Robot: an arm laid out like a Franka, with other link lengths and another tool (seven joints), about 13 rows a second.
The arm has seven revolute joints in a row. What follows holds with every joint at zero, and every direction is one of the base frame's.
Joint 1 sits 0.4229 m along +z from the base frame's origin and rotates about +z.
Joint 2 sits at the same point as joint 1 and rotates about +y.
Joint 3 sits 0.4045 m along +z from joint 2 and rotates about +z.
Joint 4 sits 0.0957 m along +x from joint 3 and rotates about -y.
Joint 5 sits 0.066 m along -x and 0.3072 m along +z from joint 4 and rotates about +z.
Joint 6 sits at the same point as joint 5 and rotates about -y.
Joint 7 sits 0.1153 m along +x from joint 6 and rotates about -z.
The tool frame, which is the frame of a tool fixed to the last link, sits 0.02 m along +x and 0.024 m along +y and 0.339 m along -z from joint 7; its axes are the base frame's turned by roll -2.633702, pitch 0 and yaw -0.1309 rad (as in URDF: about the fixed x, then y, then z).
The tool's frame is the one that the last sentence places.
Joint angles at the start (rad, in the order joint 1, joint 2, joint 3, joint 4, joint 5, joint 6, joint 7):
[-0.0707 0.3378 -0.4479 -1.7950 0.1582 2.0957 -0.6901]
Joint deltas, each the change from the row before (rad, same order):
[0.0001 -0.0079 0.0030 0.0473 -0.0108 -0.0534 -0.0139]
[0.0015 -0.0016 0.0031 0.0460 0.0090 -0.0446 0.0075]
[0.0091 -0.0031 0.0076 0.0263 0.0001 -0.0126 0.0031]
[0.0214 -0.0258 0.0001 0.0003 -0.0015 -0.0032 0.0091]
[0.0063 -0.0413 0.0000 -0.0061 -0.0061 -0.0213 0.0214]
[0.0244 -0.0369 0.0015 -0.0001 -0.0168 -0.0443 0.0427]
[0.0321 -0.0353 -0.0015 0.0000 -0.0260 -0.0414 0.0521]
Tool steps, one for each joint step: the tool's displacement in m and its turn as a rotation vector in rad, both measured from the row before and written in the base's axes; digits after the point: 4 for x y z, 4 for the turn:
[0.0031 0.0025 0.0177 -0.0010 0.0011 0.0283]
[0.0077 0.0059 0.0151 0.0099 -0.0083 -0.0007]
[0.0104 0.0085 0.0111 -0.0032 -0.0156 0.0168]
[0.0049 0.0130 0.0155 -0.0007 -0.0226 0.0130]
[-0.0067 0.0063 0.0196 0.0076 -0.0144 -0.0131]
[-0.0090 0.0178 0.0156 0.0085 0.0100 -0.0099]
[-0.0094 0.0168 0.0144 -0.0023 0.0133 -0.0127]

